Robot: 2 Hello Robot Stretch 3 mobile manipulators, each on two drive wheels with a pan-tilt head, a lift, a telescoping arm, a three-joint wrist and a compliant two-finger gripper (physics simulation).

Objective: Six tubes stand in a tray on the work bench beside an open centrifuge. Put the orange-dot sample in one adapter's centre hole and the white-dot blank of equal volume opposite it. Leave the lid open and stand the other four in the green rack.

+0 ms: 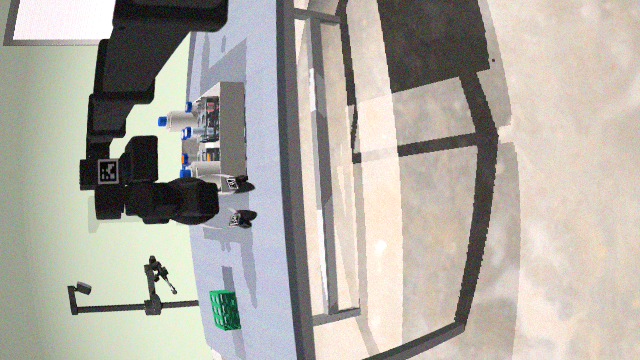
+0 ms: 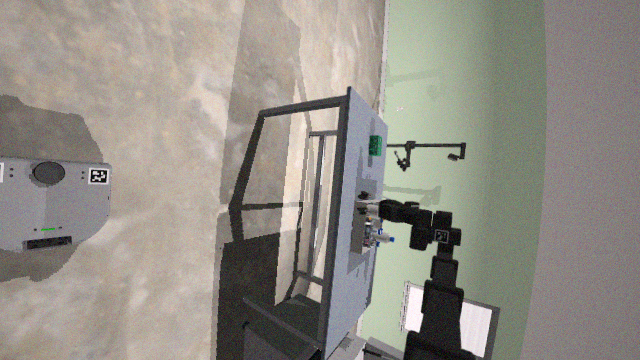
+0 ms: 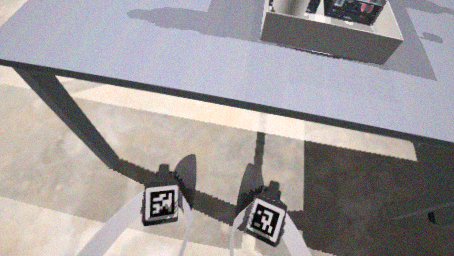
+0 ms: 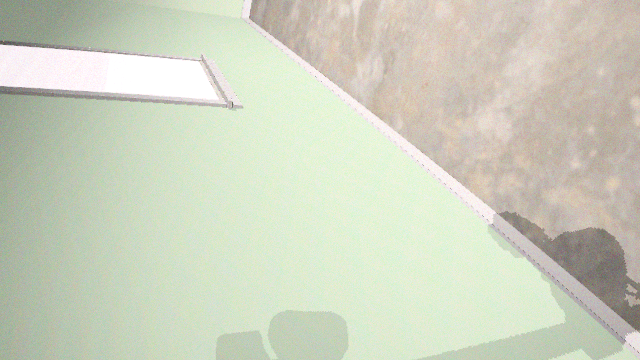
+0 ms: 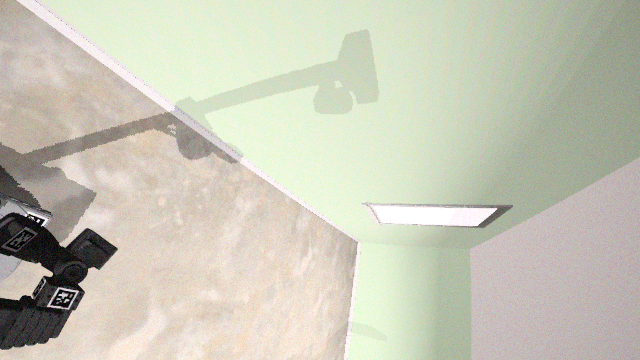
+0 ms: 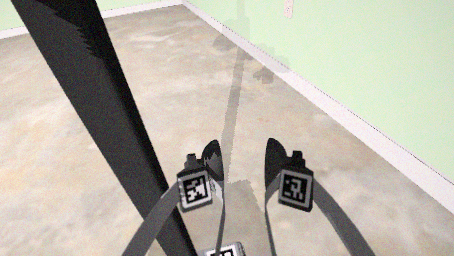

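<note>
The pale open-topped box stands on the work bench. Blue-capped items stand in or behind it; one cap seems to have an orange mark. The white-dot blank cannot be told apart. The green rack stands on the bench, away from the box. The r1 gripper is open and empty beside the box's near end. The r2 gripper is open and empty over the floor. I cannot make out the centrifuge.
The other robot's mast rises behind the bench near the green rack. A white bottle with a blue cap shows behind the box. A dark cart-like unit stands at the bench's end. A green wall borders r2's floor.
</note>
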